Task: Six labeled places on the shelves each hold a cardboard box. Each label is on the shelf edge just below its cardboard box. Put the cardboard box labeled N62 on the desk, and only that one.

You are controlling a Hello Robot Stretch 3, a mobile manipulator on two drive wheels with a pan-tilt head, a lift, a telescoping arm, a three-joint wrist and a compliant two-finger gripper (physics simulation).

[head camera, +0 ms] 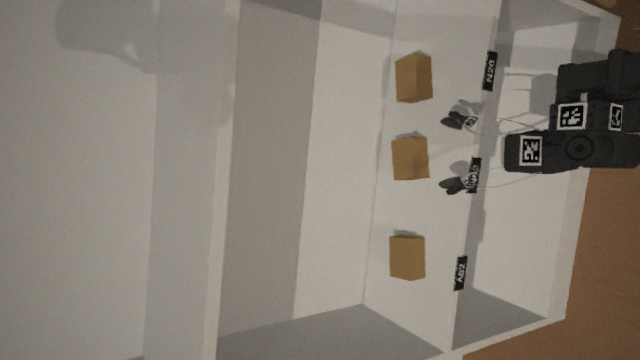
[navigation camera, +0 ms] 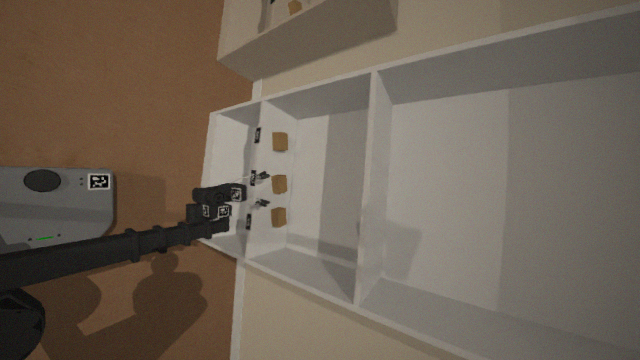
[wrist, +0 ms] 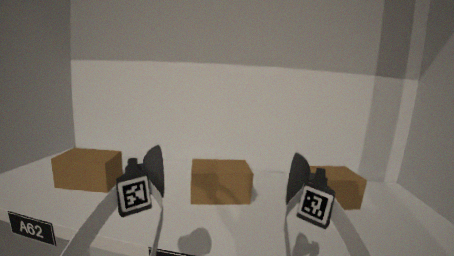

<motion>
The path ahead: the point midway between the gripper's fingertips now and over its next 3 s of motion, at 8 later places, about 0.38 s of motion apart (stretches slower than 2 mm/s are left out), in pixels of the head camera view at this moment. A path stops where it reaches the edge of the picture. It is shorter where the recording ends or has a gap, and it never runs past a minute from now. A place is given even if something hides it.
My gripper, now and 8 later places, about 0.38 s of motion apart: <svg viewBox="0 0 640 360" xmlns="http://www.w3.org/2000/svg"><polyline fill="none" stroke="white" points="442,153 441,153 441,153 430,153 421,153 418,153 415,153 406,153 393,153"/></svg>
</motion>
